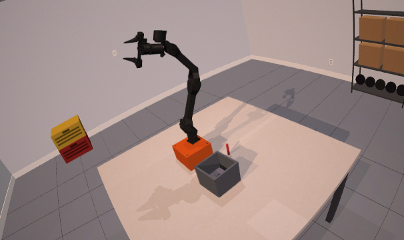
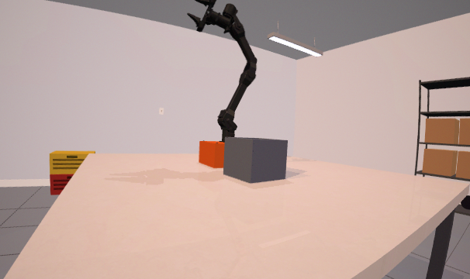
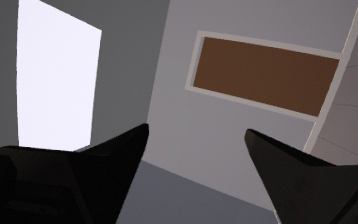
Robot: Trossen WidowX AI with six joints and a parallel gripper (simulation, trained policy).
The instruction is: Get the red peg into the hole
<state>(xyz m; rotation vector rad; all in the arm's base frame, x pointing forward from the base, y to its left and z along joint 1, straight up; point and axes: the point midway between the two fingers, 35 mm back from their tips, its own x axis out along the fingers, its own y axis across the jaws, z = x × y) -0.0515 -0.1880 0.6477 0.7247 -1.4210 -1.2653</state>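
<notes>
Now: gripper tip 24 cm short of the red peg, 33 cm to the right of it and 72 cm above it. The rest, counted from my gripper tip: plate 37 cm ahead, 13 cm to the left, 72 cm below.
</notes>
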